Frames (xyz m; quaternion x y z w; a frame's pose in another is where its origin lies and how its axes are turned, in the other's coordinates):
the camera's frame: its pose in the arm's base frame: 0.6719 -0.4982 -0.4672 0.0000 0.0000 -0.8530 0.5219
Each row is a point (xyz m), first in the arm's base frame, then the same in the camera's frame.
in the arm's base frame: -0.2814 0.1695 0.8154
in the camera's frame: -0.1605 -1.1528 1.2826
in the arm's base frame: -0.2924 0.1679 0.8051
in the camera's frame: -0.1541 -1.1618 1.2723
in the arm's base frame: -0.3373 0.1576 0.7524
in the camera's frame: -0.1245 -1.1971 1.2196
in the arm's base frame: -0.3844 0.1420 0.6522
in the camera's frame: -0.0892 -1.2319 1.1194
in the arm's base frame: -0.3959 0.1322 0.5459
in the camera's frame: -0.0752 -1.2377 1.0131
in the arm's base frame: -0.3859 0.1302 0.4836
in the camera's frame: -0.0780 -1.2279 0.9508
